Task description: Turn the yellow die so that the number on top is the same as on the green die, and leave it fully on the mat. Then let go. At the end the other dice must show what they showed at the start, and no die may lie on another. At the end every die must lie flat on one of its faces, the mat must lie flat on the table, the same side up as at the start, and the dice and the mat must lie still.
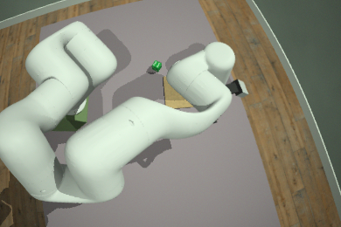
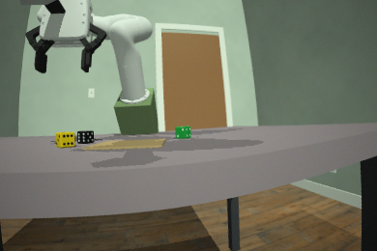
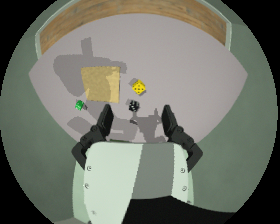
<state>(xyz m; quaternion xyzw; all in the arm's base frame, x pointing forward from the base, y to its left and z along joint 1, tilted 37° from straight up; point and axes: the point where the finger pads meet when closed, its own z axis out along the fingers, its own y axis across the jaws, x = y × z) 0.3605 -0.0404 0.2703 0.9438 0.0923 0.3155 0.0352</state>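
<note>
Right now the yellow die is 15 cm below my hand, 3 cm behind it and 1 cm to the right of it. Round my hand: green die: 23 cm to the left, 15 cm below, 15 cm behind; then black die: 15 cm below, 11 cm behind, 1 cm to the right; then mat: 16 cm below, 12 cm to the left, 5 cm behind.
</note>
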